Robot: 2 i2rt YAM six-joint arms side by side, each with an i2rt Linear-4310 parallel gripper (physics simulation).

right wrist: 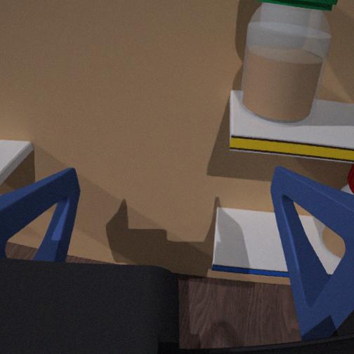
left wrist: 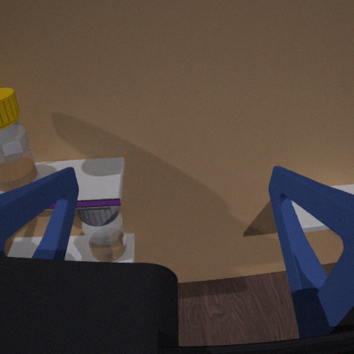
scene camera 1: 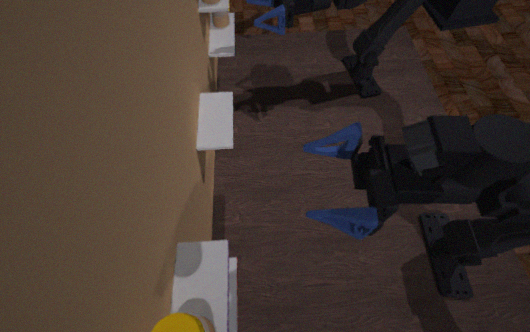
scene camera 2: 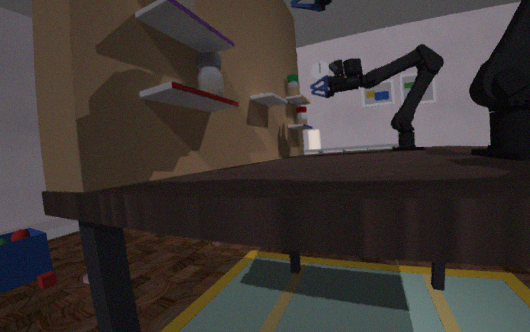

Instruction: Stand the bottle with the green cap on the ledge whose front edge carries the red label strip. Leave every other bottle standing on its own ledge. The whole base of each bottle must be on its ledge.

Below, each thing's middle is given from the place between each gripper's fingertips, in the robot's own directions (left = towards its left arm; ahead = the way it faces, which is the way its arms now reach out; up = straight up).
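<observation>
The blue-strip ledge (scene camera 1: 221,42) is 8 cm ahead of my right hand, 14 cm to the right of it and 15 cm below it. There's the purple-strip ledge (left wrist: 101,178) as well, 16 cm ahead of my right hand, 66 cm to the left of it and 1 cm below it. The grey-capped bottle (scene camera 2: 210,79) is 16 cm ahead of my right hand, 60 cm to the left of it and 9 cm below it, and the bare ledge (scene camera 1: 215,116) is 12 cm ahead of my right hand, 26 cm to the left of it and 8 cm below it.
As for the purple-strip ledge, my left gripper is 170 mm short of it, 130 mm to the right of it and 110 mm above it. The grey-capped bottle is 170 mm ahead of my left hand, 70 mm to the left of it and 190 mm below it. The red-strip ledge (scene camera 2: 164,93) is 170 mm ahead of my left hand too, 130 mm to the left of it and 250 mm below it, and the bare ledge is 130 mm ahead of my left hand, 270 mm to the right of it and 180 mm below it.
</observation>
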